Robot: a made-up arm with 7 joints.
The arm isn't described. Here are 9 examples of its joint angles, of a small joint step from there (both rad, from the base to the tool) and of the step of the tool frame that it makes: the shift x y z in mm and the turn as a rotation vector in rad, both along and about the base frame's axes.
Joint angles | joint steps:
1: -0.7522 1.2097 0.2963 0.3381 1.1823 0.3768 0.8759 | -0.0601 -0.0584 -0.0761 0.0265 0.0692 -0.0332 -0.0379
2: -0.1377 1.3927 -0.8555 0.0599 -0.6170 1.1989 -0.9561 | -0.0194 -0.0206 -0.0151 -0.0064 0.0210 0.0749 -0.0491
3: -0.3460 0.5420 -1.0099 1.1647 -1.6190 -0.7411 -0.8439 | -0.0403 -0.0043 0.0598 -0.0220 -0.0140 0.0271 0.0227
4: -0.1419 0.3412 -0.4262 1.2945 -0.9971 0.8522 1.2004 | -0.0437 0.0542 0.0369 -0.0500 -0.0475 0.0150 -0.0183
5: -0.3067 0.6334 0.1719 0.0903 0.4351 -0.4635 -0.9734 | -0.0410 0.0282 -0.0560 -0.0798 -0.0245 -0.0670 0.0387
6: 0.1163 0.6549 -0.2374 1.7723 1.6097 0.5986 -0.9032 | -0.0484 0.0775 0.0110 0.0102 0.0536 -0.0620 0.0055
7: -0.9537 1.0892 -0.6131 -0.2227 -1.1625 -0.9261 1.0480 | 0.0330 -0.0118 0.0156 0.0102 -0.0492 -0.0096 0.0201
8: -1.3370 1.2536 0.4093 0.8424 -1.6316 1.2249 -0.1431 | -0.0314 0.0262 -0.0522 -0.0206 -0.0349 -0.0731 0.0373
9: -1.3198 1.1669 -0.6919 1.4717 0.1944 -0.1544 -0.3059 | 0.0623 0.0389 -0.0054 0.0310 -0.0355 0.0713 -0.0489
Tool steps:
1: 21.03 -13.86 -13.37 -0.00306 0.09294 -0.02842
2: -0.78 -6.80 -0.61 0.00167 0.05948 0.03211
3: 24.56 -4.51 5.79 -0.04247 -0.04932 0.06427
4: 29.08 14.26 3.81 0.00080 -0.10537 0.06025
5: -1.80 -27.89 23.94 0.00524 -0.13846 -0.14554
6: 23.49 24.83 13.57 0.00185 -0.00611 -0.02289
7: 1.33 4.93 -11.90 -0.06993 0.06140 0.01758
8: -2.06 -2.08 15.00 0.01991 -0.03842 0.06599
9: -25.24 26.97 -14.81 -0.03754 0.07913 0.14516
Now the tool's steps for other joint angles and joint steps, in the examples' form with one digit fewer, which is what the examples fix.
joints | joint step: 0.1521 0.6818 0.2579 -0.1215 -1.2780 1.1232 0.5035 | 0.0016 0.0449 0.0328 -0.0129 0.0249 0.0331 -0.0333
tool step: 3.6 13.0 13.9 0.0403 -0.0064 -0.0303
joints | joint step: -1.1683 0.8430 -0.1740 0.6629 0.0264 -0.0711 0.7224 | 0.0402 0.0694 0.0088 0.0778 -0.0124 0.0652 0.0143
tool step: -6.3 39.1 -14.5 -0.0142 0.0993 0.1702
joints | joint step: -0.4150 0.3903 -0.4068 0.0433 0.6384 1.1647 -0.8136 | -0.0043 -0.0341 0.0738 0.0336 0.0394 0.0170 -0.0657
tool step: 4.4 11.6 2.0 -0.0398 0.0390 0.0779
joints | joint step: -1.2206 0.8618 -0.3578 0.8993 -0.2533 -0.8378 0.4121 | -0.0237 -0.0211 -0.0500 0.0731 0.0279 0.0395 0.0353
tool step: 8.7 -2.8 -12.4 0.0081 0.0730 0.0615
